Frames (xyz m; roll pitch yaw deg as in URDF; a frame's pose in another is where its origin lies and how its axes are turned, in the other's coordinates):
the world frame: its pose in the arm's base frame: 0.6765 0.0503 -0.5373 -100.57 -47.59 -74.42
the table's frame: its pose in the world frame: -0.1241 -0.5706 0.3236 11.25 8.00 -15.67
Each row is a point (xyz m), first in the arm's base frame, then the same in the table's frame.
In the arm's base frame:
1: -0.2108 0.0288 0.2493
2: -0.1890 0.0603 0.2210
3: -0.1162 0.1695 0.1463
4: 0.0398 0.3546 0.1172
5: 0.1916 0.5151 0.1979
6: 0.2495 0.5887 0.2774
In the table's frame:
1: 0.6994 -0.0421 -1.2260
2: 0.6609 -0.0515 -1.1997
3: 0.5482 -0.0948 -1.1090
4: 0.4459 -0.2018 -0.9153
5: 0.4528 -0.3359 -0.7221
6: 0.4938 -0.4186 -0.6412

